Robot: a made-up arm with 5 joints. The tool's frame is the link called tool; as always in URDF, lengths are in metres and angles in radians. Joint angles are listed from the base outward. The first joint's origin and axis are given. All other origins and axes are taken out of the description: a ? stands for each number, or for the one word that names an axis. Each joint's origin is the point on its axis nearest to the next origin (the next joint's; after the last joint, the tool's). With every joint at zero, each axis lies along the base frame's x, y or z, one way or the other. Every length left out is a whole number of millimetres.
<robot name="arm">
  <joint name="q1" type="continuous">
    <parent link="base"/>
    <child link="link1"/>
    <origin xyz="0 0 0.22"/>
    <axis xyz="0 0 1"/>
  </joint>
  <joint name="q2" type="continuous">
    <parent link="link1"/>
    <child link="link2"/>
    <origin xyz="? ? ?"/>
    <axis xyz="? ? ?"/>
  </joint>
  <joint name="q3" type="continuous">
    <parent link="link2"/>
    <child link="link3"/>
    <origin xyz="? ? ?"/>
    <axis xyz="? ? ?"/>
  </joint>
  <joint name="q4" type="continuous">
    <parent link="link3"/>
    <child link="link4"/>
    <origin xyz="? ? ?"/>
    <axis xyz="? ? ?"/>
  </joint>
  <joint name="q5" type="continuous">
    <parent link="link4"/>
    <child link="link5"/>
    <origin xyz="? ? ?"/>
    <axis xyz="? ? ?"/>
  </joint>
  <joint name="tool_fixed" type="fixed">
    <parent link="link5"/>
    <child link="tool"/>
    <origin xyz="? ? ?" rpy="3.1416 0 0"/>
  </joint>
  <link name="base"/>
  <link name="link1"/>
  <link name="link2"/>
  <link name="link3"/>
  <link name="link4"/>
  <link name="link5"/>
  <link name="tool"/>
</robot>
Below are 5 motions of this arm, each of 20 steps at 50 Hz.
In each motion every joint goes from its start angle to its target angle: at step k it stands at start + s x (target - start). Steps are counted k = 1, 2, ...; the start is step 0. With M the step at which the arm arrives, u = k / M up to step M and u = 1 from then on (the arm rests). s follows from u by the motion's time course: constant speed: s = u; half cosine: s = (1 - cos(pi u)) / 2; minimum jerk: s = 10 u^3 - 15 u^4 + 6 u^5.
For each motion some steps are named. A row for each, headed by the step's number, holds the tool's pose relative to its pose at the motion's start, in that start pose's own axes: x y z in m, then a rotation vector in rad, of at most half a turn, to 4 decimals.
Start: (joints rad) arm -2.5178 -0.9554 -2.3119 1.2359 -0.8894
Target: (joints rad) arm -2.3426 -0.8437 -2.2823 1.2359 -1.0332
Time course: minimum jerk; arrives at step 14
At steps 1, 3, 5, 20:
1: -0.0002 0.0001 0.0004 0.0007 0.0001 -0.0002
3: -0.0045 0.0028 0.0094 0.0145 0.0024 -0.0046
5: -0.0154 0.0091 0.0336 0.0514 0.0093 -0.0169
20: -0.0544 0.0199 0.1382 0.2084 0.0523 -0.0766

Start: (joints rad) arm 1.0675 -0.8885 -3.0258 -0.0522 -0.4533
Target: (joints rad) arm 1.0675 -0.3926 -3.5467 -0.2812 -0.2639
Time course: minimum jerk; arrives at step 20
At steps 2, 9, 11, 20:
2: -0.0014 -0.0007 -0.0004 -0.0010 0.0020 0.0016
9: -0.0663 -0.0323 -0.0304 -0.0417 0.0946 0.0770
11: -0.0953 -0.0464 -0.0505 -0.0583 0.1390 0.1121
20: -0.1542 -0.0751 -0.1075 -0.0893 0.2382 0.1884

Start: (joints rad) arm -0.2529 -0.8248 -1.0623 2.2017 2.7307
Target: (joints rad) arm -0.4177 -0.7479 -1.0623 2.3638 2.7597
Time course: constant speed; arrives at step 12
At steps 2, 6, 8, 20:
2: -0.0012 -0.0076 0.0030 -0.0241 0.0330 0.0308
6: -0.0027 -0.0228 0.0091 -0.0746 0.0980 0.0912
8: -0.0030 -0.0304 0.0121 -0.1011 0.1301 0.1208
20: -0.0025 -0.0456 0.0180 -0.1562 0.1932 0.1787

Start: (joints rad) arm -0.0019 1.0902 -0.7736 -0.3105 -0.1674
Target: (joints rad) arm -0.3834 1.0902 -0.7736 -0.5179 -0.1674
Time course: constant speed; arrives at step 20
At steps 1, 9, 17, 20:
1: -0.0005 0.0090 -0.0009 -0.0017 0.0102 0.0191
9: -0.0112 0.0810 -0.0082 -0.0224 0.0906 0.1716
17: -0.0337 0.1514 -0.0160 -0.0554 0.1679 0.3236
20: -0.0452 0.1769 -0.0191 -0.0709 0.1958 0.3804

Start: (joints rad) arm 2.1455 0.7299 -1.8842 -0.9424 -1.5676
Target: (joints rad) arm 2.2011 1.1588 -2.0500 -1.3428 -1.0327
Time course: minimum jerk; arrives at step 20
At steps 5, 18, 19, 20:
5: 0.0053 -0.0294 -0.0087 -0.0141 0.0054 0.0583
18: 0.0518 -0.2691 -0.1336 -0.1207 0.0812 0.5603
19: 0.0522 -0.2710 -0.1350 -0.1214 0.0821 0.5645
20: 0.0522 -0.2712 -0.1352 -0.1216 0.0822 0.5651

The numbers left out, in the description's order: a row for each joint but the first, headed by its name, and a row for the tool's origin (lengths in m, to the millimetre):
q2: xyz 0 0 0, axis 0 1 0
q3: xyz 0.084 0 0.448, axis 0 1 0
q4: xyz 0.118 0 -0.52, axis 0 1 0
q5: xyz 0.083 0 -0.106, axis 0 0 -1
tool: xyz 0 0 0

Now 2 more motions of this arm.
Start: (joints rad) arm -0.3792 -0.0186 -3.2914 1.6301 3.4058
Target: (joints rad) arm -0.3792 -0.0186 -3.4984 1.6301 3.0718
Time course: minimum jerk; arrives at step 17
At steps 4, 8, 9, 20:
4: 0.0009 -0.0002 -0.0109 -0.0045 -0.0178 -0.0296
8: 0.0062 -0.0017 -0.0546 -0.0174 -0.0905 -0.1485
9: 0.0085 -0.0023 -0.0679 -0.0196 -0.1134 -0.1852
20: 0.0207 -0.0056 -0.1214 -0.0202 -0.2070 -0.3328

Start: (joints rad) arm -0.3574 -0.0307 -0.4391 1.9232 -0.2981
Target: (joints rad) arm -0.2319 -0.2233 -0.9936 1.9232 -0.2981
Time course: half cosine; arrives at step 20
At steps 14, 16, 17, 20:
14: -0.1840 -0.1071 -0.1943 -0.2625 0.5393 -0.0407
16: -0.2193 -0.1264 -0.2101 -0.2976 0.6147 -0.0509
17: -0.2328 -0.1337 -0.2151 -0.3104 0.6427 -0.0549
20: -0.2512 -0.1434 -0.2210 -0.3274 0.6799 -0.0606

